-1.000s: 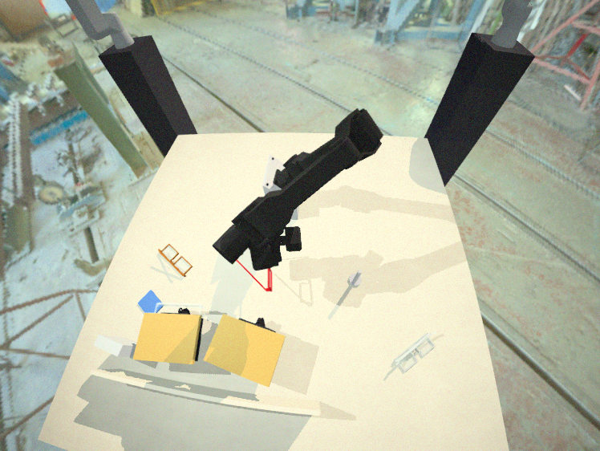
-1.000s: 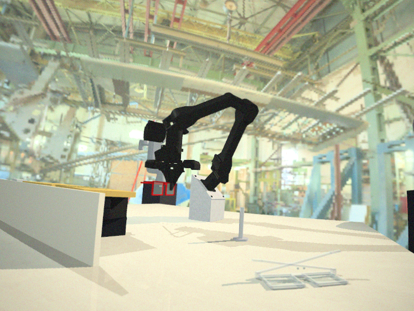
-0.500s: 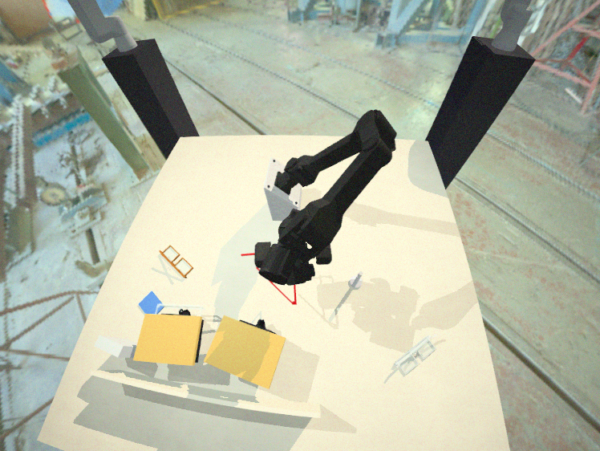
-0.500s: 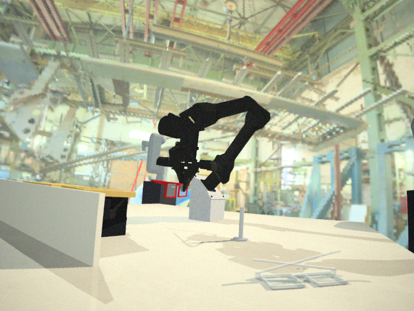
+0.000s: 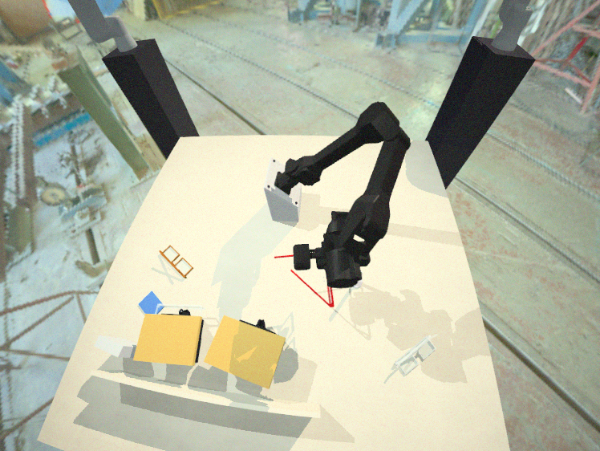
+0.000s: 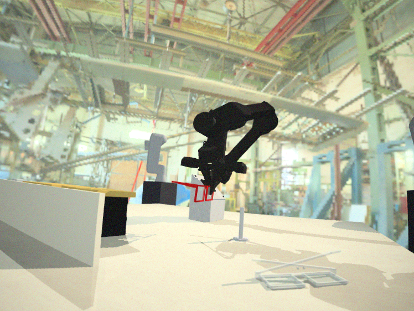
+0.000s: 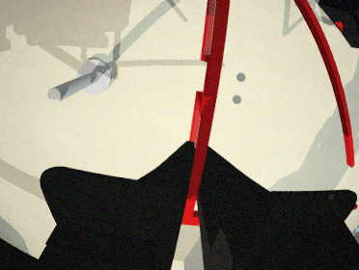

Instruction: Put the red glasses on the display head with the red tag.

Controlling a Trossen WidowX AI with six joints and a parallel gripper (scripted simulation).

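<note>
Right now my gripper tip is 100 mm to the right of the post and 90 mm above it. Also, from my gripper tip: white slab: 360 mm ahead, 280 mm to the right, 60 mm below; blue tag: 560 mm to the right, 170 mm ahead, 110 mm below.
</note>
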